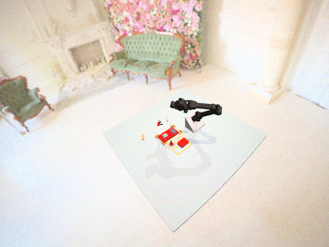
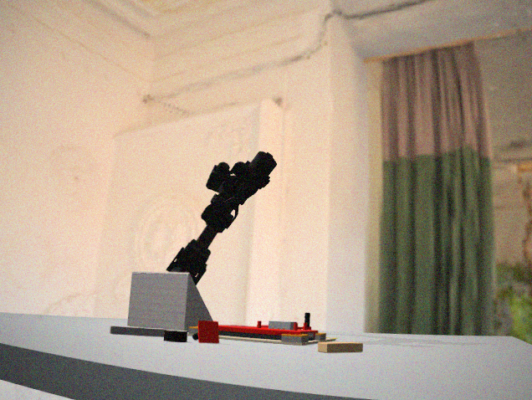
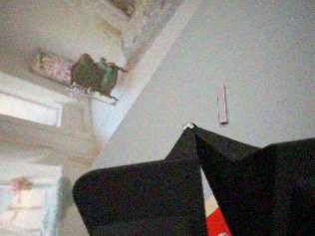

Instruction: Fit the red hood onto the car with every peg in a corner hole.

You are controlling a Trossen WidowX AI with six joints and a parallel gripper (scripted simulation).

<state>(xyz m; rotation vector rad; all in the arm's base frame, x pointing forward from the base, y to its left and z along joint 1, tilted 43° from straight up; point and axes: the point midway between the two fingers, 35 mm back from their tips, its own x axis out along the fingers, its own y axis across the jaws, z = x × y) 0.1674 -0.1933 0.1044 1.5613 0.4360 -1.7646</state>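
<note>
Now: gripper tip 9 cm short of the red hood, 21 cm to the right of it and 27 cm above it. From my gripper tip the other things lie so: wooden block (35 cm ahead, 14 cm to the right, 28 cm below); grey engine block (18 cm ahead, 3 cm to the left, 26 cm below).
</note>
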